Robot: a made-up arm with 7 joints.
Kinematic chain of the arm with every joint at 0, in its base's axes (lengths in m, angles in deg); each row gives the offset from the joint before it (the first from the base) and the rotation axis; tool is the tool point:
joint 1: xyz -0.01 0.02 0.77 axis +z
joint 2: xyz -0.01 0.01 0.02 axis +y
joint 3: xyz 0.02 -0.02 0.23 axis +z
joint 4: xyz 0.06 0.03 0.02 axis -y
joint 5: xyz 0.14 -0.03 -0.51 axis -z
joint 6: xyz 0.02 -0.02 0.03 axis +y
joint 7: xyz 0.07 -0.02 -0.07 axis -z
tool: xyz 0.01 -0.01 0
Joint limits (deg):
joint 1: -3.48..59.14
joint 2: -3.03..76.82
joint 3: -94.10..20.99
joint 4: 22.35..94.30
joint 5: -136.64..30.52
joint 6: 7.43..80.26
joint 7: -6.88..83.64
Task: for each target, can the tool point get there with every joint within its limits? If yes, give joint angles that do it. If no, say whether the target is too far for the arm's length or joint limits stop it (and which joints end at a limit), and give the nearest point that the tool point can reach.
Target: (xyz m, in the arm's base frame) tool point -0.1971 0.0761 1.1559
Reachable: no: joint limits stop it (at a limit: joint 1, joint 2, joint 3, joint 4, joint 6, joint 7) | nearest point -0.2715 -0.3320 0.7927 | short by 0.551 m
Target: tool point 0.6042 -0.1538 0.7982
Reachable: yes | joints 49.20 3.39 -64.58 49.72 -79.55 56.67 48.20
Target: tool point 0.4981 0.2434 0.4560
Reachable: yes | joints 27.55 33.57 -3.75 50.13 -70.49 37.84 33.16
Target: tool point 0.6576 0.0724 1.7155
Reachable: no: too far | nearest point 0.5703 0.0655 1.3568 | short by 0.369 m
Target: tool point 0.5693 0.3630 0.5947
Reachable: yes | joints 31.90 36.19 4.62 76.71 -10.81 68.85 49.76
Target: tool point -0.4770 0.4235 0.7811
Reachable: no: joint limits stop it (at a limit: joint 1, joint 2, joint 3, joint 6, joint 7) | nearest point -0.0155 0.4966 0.6447 | short by 0.487 m
